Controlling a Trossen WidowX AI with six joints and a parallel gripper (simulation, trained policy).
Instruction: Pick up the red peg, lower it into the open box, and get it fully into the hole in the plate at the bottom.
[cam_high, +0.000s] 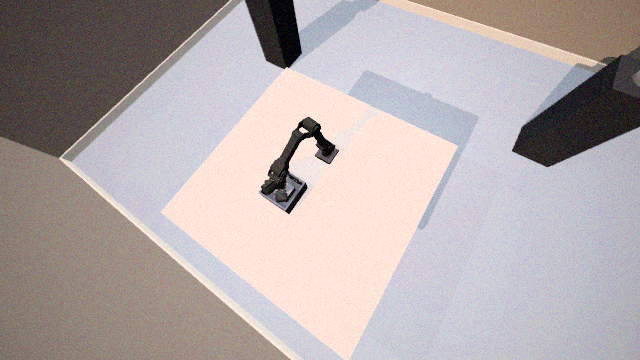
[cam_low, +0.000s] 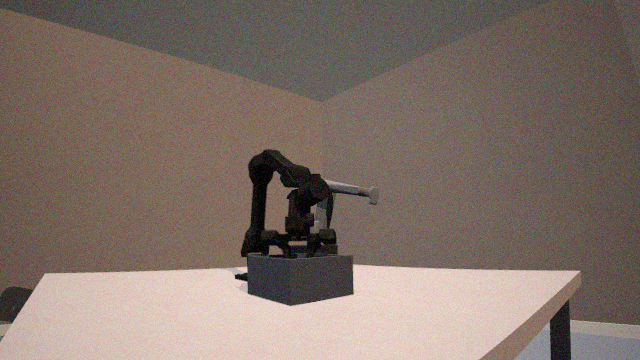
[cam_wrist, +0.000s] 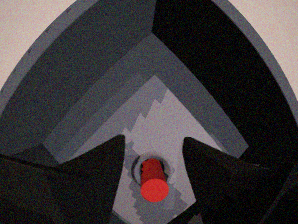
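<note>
Now: gripper tip 1 cm past the red peg, 1 cm to the right of it and 1 cm above it. From my gripper tip the other things lie so: grey plate 1 cm behind, 1 cm to the left, 1 cm below; then dark grey box 1 cm behind, 1 cm to the left, 3 cm below.
</note>
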